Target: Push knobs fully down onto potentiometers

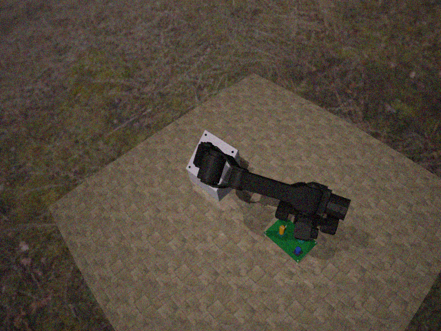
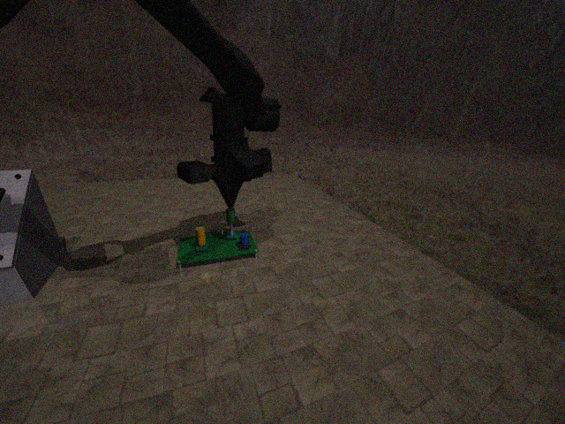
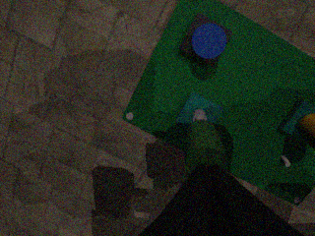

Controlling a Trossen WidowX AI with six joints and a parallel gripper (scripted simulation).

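Right now my gripper tip is 60 mm past the orange knob, 40 mm above it and 30 mm to the left of it.
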